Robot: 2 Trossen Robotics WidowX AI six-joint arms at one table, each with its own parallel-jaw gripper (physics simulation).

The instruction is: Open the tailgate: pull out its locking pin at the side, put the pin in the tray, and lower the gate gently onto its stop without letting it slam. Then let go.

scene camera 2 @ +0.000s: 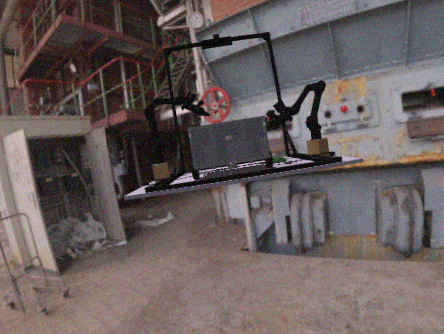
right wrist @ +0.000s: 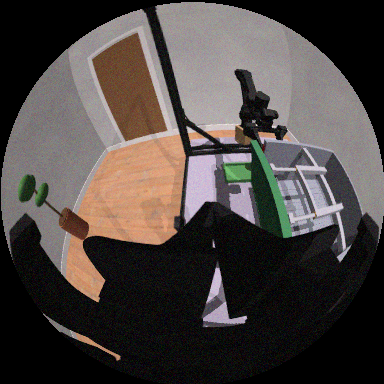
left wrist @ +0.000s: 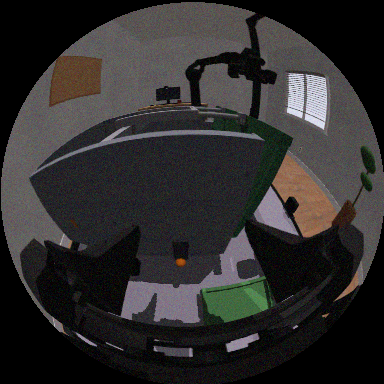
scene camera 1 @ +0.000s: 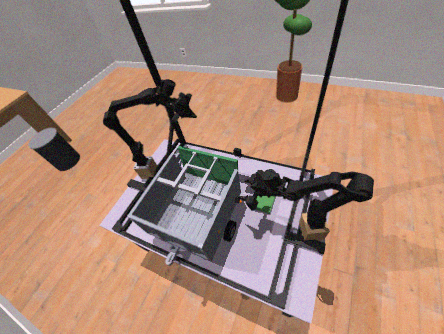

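Note:
My left gripper [left wrist: 192, 228], also [right wrist: 272, 148]: open, holding nothing. My right gripper [right wrist: 210, 207], also [left wrist: 265, 82]: shut, empty. Green tailgate in sight: [scene camera 1: 222, 170], [right wrist: 272, 214], [left wrist: 276, 142].

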